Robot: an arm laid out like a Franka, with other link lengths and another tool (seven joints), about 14 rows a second.
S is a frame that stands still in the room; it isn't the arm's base.
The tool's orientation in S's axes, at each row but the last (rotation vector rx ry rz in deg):
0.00, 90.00, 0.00
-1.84, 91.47, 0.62
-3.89, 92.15, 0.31
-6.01, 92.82, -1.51
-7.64, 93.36, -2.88
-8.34, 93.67, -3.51
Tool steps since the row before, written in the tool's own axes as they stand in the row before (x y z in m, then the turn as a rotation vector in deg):
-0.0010, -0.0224, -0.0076, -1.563, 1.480, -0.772
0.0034, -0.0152, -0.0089, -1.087, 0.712, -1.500
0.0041, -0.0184, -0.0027, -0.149, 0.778, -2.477
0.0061, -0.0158, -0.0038, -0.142, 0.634, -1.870
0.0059, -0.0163, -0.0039, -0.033, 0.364, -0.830
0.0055, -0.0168, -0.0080, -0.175, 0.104, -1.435
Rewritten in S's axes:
-0.0076, -0.0224, 0.0010, -0.772, 1.480, 1.563
-0.0086, -0.0155, -0.0030, -1.491, 0.686, 1.116
-0.0020, -0.0187, -0.0033, -2.504, 0.670, 0.215
-0.0033, -0.0164, -0.0046, -1.891, 0.554, 0.188
-0.0033, -0.0170, -0.0037, -0.846, 0.324, 0.044
-0.0074, -0.0177, -0.0027, -1.425, 0.056, 0.260

